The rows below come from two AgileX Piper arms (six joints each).
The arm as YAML. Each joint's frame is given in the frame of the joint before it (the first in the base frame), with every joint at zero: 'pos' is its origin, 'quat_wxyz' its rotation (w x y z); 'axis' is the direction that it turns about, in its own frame. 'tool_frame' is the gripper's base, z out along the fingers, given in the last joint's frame.
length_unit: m
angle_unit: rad
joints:
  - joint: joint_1
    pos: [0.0, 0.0, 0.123]
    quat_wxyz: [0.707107, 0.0, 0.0, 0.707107]
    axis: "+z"
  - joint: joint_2
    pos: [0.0, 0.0, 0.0]
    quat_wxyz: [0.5, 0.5, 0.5, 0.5]
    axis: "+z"
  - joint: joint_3
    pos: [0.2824, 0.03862, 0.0]
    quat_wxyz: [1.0, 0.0, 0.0, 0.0]
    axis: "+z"
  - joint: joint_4
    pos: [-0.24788, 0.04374, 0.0]
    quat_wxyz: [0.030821, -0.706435, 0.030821, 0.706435]
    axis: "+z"
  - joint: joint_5
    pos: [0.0, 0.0, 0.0]
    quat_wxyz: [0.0, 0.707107, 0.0, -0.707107]
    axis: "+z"
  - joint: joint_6
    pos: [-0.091, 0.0, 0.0]
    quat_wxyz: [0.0, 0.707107, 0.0, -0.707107]
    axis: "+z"
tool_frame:
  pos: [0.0, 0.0, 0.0]
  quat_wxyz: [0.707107, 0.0, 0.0, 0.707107]
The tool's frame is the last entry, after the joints.
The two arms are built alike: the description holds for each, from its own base.
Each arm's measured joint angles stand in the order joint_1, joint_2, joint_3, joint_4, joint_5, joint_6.
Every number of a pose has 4 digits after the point. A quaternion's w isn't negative.
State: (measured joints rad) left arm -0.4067 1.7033 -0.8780 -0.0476 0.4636 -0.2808; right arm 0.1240 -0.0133 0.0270 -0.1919 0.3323 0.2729
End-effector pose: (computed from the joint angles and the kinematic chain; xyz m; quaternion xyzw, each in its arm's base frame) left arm 0.2828 -0.1239 0.1605 0.0429 0.9820 -0.0754 0.1679; right arm 0.0538 0.0010 0.1755 0.0061 0.7905 0.0413 0.6110
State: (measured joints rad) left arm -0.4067 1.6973 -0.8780 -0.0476 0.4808 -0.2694; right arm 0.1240 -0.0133 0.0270 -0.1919 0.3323 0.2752
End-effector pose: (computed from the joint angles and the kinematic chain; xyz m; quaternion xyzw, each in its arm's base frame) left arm 0.2812 -0.1233 0.1618 0.0487 0.9827 -0.0728 0.1630; right arm 0.0538 0.0010 0.1755 0.0070 0.7905 0.0420 0.6110
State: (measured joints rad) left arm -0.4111 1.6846 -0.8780 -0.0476 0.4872 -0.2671; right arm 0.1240 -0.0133 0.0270 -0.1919 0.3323 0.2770
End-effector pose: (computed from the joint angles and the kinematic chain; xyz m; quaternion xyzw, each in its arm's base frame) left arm 0.2797 -0.1241 0.1655 0.0521 0.9820 -0.0741 0.1658; right arm 0.0538 0.0010 0.1755 0.0077 0.7905 0.0425 0.6109
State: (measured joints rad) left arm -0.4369 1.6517 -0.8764 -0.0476 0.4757 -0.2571; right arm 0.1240 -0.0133 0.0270 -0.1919 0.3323 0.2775
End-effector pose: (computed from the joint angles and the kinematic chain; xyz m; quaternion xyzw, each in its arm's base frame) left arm 0.2755 -0.1309 0.1756 0.0695 0.9768 -0.0828 0.1849; right arm 0.0538 0.0010 0.1755 0.0079 0.7905 0.0427 0.6109
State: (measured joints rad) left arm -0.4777 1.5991 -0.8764 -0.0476 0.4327 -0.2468; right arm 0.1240 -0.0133 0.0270 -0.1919 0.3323 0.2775
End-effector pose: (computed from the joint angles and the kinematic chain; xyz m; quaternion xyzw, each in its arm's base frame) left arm 0.2703 -0.1420 0.1933 0.0932 0.9640 -0.1022 0.2271; right arm 0.0538 0.0010 0.1755 0.0079 0.7905 0.0427 0.6109
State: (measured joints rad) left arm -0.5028 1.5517 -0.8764 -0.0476 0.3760 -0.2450; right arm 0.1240 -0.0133 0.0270 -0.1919 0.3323 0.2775
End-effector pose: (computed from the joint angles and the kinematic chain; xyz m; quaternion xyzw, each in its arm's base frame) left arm 0.2673 -0.1488 0.2105 0.1043 0.9485 -0.1230 0.2725; right arm 0.0538 0.0010 0.1755 0.0079 0.7905 0.0427 0.6109
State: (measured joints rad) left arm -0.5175 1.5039 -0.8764 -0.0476 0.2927 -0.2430; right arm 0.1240 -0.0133 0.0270 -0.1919 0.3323 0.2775
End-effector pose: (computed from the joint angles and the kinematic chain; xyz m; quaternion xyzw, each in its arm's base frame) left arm 0.2664 -0.1531 0.2299 0.1090 0.9263 -0.1474 0.3293; right arm 0.0538 0.0010 0.1755 0.0079 0.7905 0.0427 0.6109
